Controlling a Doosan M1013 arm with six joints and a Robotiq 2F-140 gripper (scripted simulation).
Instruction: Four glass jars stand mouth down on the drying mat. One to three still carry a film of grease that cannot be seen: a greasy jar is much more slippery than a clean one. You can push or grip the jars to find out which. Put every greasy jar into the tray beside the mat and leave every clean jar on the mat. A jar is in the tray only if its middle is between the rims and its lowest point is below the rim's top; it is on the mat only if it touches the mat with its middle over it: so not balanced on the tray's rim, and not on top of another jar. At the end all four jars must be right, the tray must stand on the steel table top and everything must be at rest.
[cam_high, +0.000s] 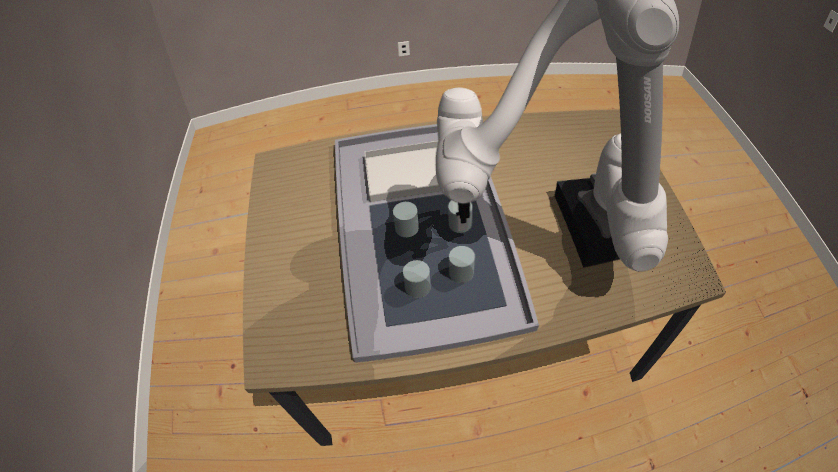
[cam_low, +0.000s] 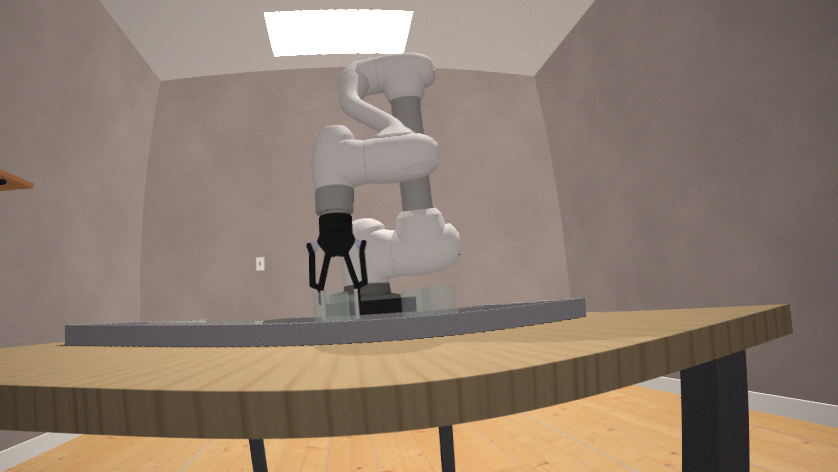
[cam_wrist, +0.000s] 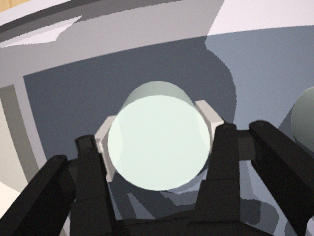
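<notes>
The white tray lies 250 mm to the right of my hand, 50 mm ahead of it and 40 mm below it. The rest, counted from my hand: grey steel table top: 100 mm ahead, 50 mm below, 40 mm to the right; dark drying mat: 100 mm ahead, 70 mm to the left, 50 mm below.
</notes>
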